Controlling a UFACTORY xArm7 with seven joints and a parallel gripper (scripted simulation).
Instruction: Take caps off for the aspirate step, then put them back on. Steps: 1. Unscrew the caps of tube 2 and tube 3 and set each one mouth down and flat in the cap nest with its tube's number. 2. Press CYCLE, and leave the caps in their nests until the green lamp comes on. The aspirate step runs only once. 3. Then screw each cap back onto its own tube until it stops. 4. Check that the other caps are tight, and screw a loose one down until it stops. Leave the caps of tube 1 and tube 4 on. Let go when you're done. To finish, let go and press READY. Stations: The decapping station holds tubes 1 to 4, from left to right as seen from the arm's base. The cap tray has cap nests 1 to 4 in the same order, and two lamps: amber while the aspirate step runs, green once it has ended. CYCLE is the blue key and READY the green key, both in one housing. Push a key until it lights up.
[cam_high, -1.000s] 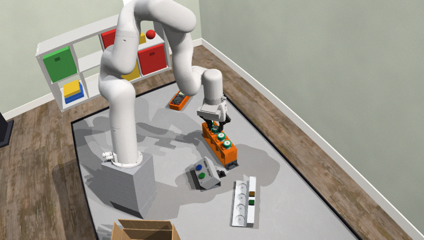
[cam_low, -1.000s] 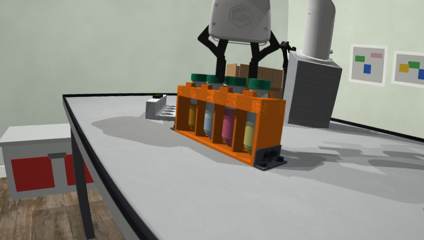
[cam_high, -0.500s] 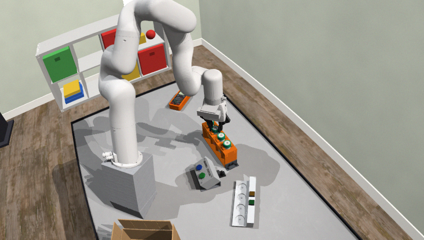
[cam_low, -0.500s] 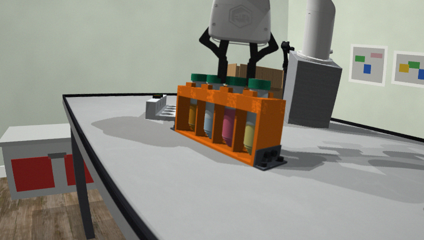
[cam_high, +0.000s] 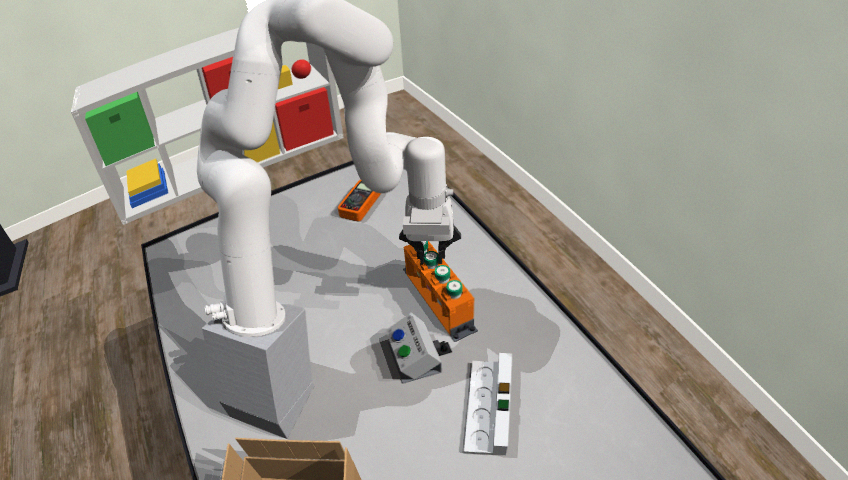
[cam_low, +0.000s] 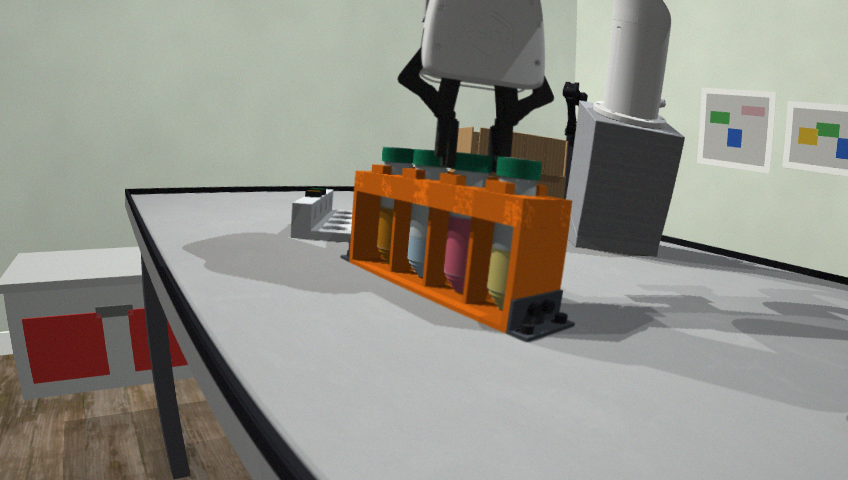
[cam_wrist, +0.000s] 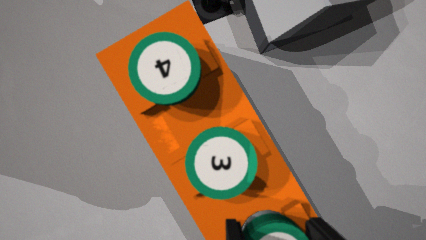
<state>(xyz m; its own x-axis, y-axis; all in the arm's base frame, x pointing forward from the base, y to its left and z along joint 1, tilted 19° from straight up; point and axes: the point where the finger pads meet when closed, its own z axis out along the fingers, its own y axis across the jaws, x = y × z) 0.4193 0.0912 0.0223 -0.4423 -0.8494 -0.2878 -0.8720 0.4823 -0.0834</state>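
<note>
Right now the cap 2 is 1 cm below my hand. The rest, counted from my hand: tube 3 threaded neck (5 cm to the right, 1 cm below); then cap 1 (5 cm to the left, 1 cm below); then cap 3 (5 cm to the right, 1 cm below).
</note>
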